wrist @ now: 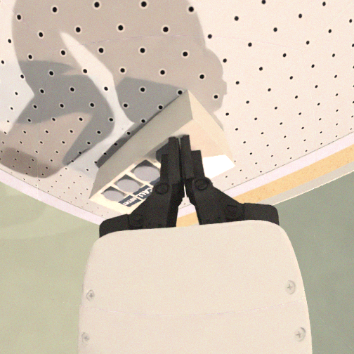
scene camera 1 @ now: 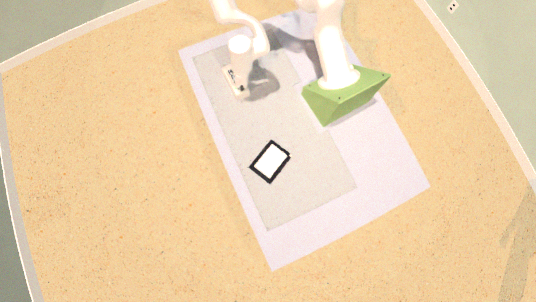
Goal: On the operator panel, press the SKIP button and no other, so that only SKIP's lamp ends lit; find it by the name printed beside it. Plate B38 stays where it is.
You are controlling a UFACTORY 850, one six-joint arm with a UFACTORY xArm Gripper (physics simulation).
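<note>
The cream operator panel (scene camera 1: pixel 235 90) (wrist: pixel 197 132) lies on the perforated board. In the wrist view, grey round faces, one of them a disc (wrist: pixel 129 185), show along it beside dark printed labels. One label seems to read CALL; SKIP cannot be read, and no lit lamp can be made out. My gripper (scene camera 1: pixel 242 88) (wrist: pixel 181 148) is shut and empty, its tips over the panel's near-right part in the wrist view. Its fingers hide part of the panel; contact cannot be told. Lettering B38 is not legible in either view, so plate B38 cannot be identified.
A black-bordered white rectangle (scene camera 1: pixel 270 161) lies on the grey perforated board (scene camera 1: pixel 310 185) (wrist: pixel 280 100), apart from the panel. The green wedge-shaped arm base (scene camera 1: pixel 332 107) stands to the right. The arm's shadow falls across the board beside the panel.
</note>
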